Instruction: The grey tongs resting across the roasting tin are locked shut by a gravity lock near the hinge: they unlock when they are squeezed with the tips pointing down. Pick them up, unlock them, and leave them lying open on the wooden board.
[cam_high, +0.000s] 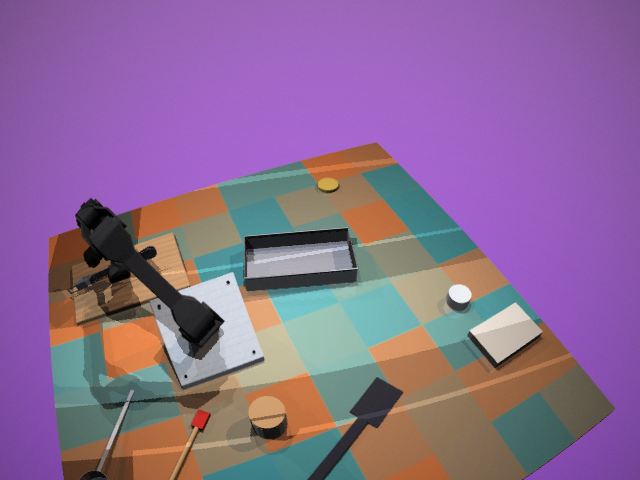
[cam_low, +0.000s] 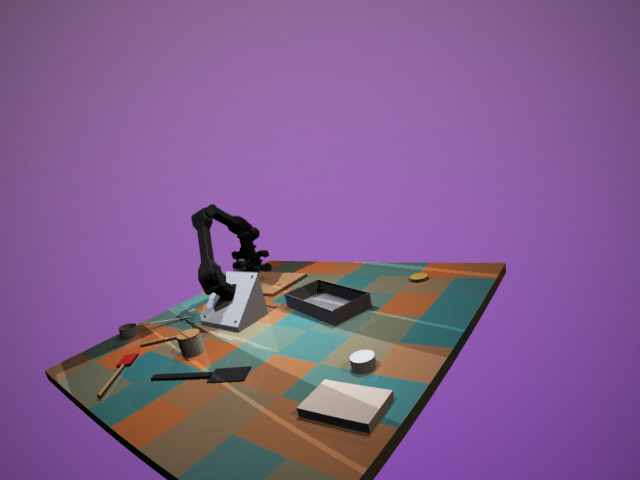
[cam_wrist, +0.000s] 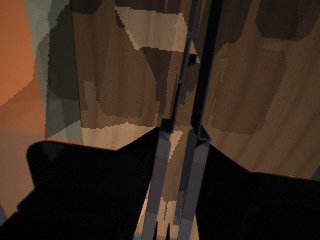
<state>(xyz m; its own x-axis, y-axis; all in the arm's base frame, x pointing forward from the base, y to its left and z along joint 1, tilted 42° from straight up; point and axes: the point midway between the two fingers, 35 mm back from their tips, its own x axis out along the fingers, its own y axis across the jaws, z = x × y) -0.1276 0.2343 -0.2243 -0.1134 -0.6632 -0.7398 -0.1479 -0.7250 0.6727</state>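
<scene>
The wooden board lies 4 cm below my gripper tip and 3 cm to the left of it. The rest, counted from my gripper tip: black spatula: 71 cm to the right, 31 cm ahead, 4 cm below; pale flat block: 78 cm ahead, 74 cm to the right, 3 cm below; roasting tin: 47 cm ahead, 21 cm to the right, 2 cm below.
</scene>
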